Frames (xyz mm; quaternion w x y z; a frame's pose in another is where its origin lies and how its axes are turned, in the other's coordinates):
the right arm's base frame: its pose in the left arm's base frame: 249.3 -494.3 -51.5 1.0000 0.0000 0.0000 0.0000
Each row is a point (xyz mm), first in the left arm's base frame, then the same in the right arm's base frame.
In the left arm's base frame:
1: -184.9 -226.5 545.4
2: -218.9 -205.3 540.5
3: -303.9 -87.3 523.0
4: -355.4 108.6 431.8
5: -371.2 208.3 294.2
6: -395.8 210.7 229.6
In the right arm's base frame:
1: -434.2 267.8 596.9
2: -468.2 289.0 592.0
3: -553.2 407.0 574.5
4: -604.7 602.9 483.3
5: -620.5 702.6 345.7
6: -645.1 705.0 281.1

